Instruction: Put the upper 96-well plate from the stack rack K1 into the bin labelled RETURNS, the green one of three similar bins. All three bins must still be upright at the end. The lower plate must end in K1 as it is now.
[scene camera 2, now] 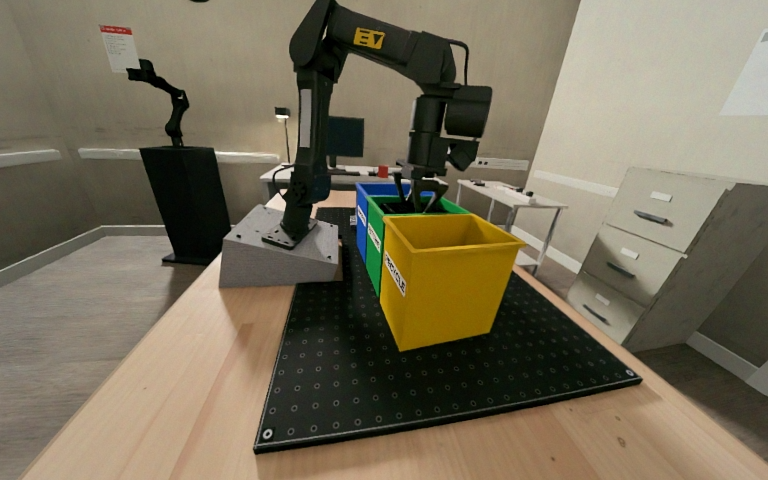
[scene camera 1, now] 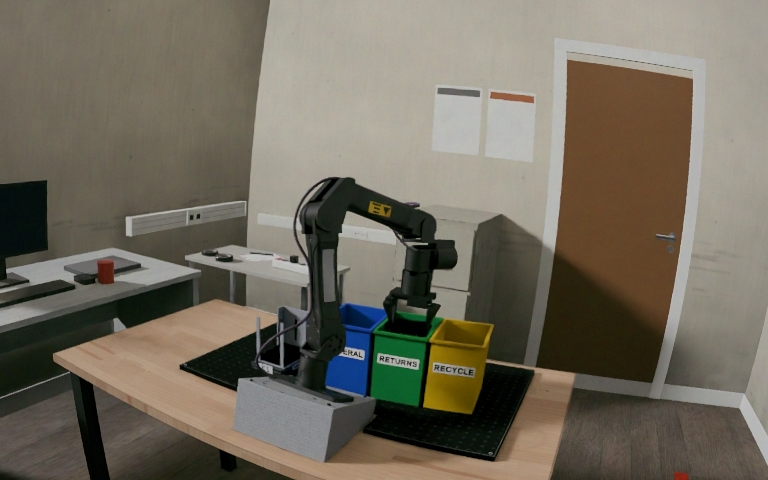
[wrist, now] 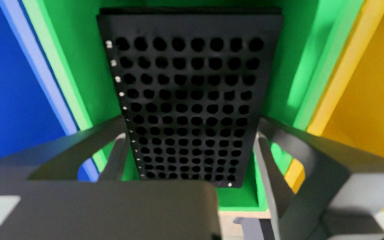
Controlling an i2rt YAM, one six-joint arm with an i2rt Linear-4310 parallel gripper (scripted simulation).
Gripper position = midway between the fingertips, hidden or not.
Observation:
I see my gripper [scene camera 2: 412, 212], a blue bin [scene camera 1: 351, 371], a black 96-well plate [wrist: 193, 121], a green returns bin [scene camera 2: 376, 227] and a yellow recycle bin [scene camera 2: 443, 277].
The blue bin is seen too in scene camera 2 [scene camera 2: 373, 189]. The green returns bin shows as well in the wrist view [wrist: 308, 47]. My gripper is seen too in scene camera 1 [scene camera 1: 408, 332] and in the wrist view [wrist: 191, 120].

